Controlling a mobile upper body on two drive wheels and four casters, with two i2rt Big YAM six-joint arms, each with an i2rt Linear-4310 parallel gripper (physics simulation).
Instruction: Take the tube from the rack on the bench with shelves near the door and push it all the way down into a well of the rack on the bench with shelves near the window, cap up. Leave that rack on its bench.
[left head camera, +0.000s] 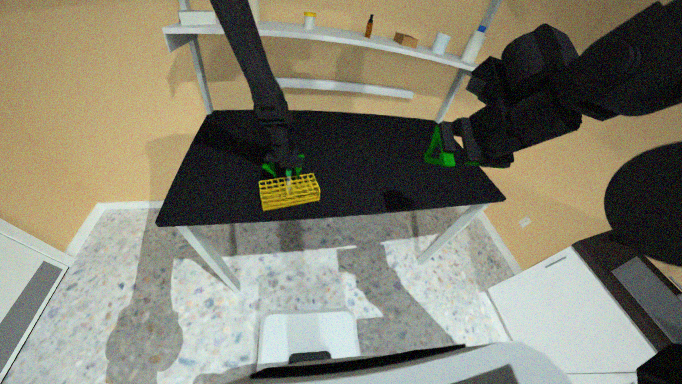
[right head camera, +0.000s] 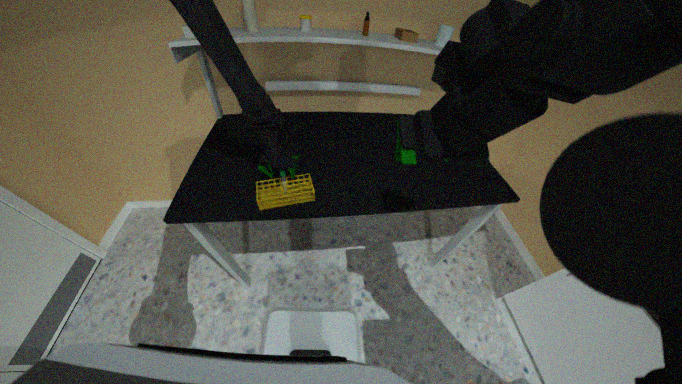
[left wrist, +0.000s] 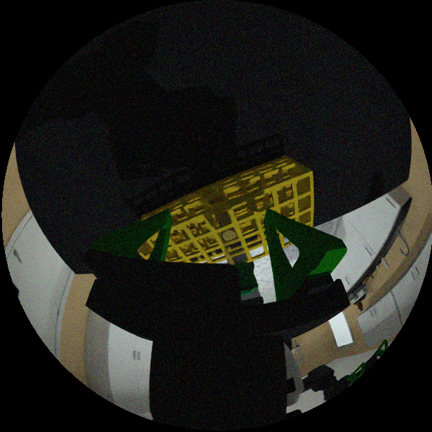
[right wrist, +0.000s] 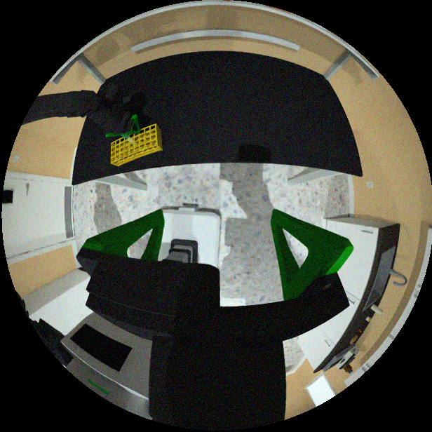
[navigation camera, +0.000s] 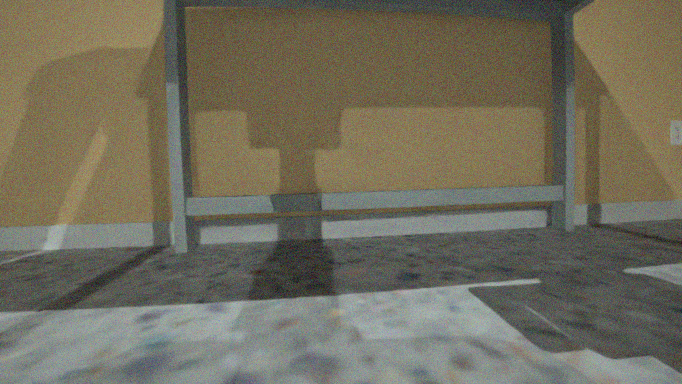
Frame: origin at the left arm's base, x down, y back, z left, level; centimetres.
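Where they show: left gripper, fingertip midpoint: (left head camera: 286, 176) (right head camera: 283, 177); right gripper, fingertip midpoint: (left head camera: 446, 159) (right head camera: 421, 157).
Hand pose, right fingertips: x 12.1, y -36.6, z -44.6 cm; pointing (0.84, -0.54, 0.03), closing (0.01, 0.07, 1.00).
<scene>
Things, the pixels of their centre, and the offset from my right fingertips. "spot": a spot on its surface instead. Level surfaces: height alone.
- yellow wire-grid rack at the middle of its body: (left head camera: 289, 191) (right head camera: 285, 191) dx +34.6, dy -21.3, dz +31.0 cm
- black bench top at its surface level: dx +37.5 cm
- clear tube at the middle of its body: (left head camera: 288, 182) (right head camera: 284, 182) dx +31.1, dy -22.5, dz +31.2 cm
- wall shelf at its surface level: dx -8.2 cm
- yellow-lidded jar at a spot on its surface: (left head camera: 309, 21) spot: dx -11.1, dy -72.5, dz +27.9 cm
- amber bottle at a spot on its surface: (left head camera: 369, 27) spot: dx -12.4, dy -74.9, dz +2.5 cm
- brown box at a spot on its surface: (left head camera: 405, 40) spot: dx -10.5, dy -74.5, dz -14.9 cm
- white cup at a spot on its surface: (left head camera: 441, 44) spot: dx -12.7, dy -77.4, dz -34.7 cm
A yellow wire-grid rack (left head camera: 272, 204) (right head camera: 270, 202) (left wrist: 312, 200) (right wrist: 159, 137) stands on the black bench top (left head camera: 350, 150) (right head camera: 350, 150), near its front edge at the left. A clear tube (left head camera: 289, 184) (right head camera: 284, 183) with a green cap stands in the rack, cap up; how deep it sits is unclear. In the left wrist view its dark green cap is low between the fingers. My left gripper (left head camera: 285, 171) (right head camera: 280, 172) (left wrist: 217, 214) is open, its fingers around the cap at the rack's back side, not gripping. My right gripper (left head camera: 457, 159) (right head camera: 427, 157) (right wrist: 217, 214) is open and empty, high over the bench's right part.
A wall shelf (left head camera: 340, 36) behind the bench holds a yellow-lidded jar (left head camera: 309, 21), an amber bottle (left head camera: 369, 27), a brown box (left head camera: 405, 40) and a white cup (left head camera: 441, 44). A white cabinet (left head camera: 570, 310) stands at the right. Bench legs (navigation camera: 177, 150) show in the navigation view.
</scene>
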